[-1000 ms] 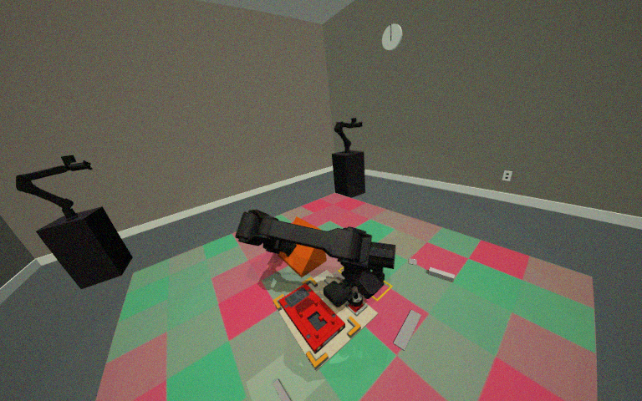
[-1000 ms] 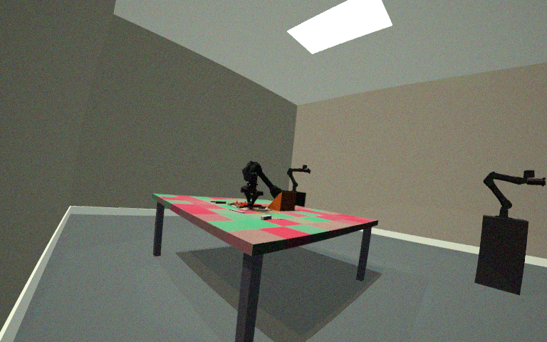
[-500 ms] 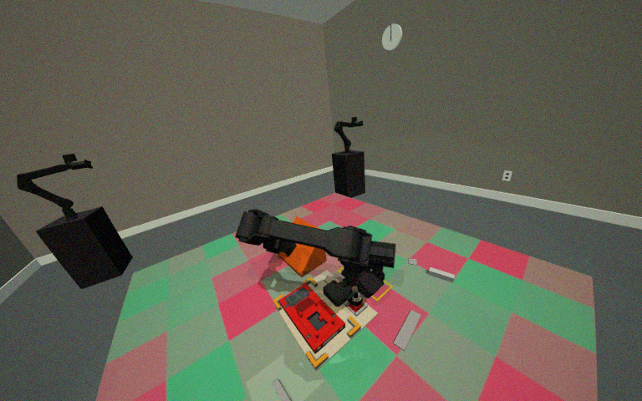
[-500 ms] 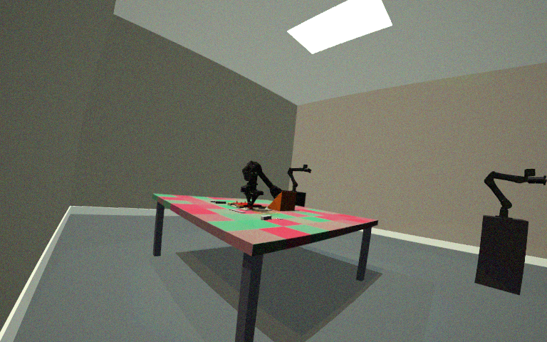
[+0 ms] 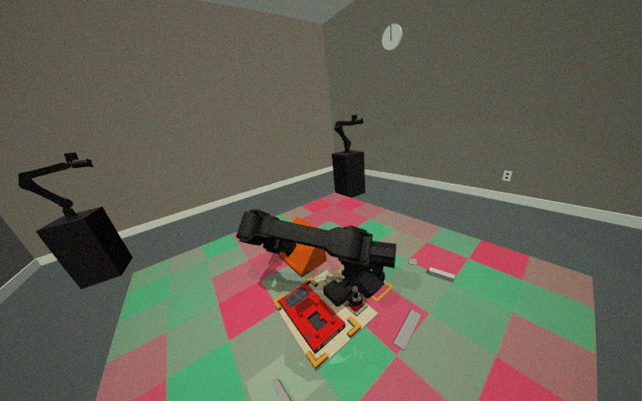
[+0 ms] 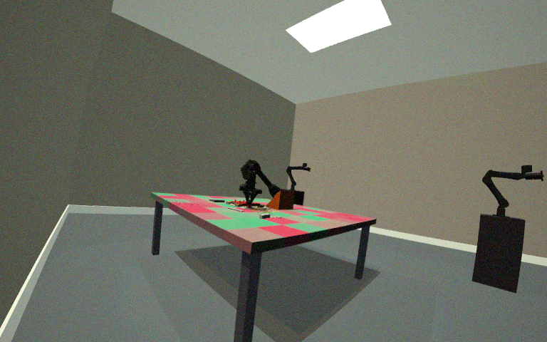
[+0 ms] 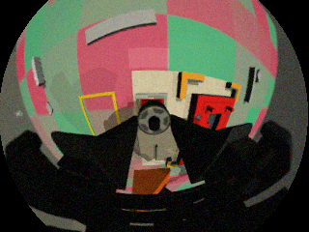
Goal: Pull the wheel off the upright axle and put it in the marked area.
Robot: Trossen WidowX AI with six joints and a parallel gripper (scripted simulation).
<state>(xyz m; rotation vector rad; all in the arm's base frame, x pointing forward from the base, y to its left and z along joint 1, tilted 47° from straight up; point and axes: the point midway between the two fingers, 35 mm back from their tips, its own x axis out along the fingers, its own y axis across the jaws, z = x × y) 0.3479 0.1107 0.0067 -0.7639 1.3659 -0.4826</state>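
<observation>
The black wheel is right at my gripper tip. Round my gripper tip: upright axle: 1 cm below.
</observation>
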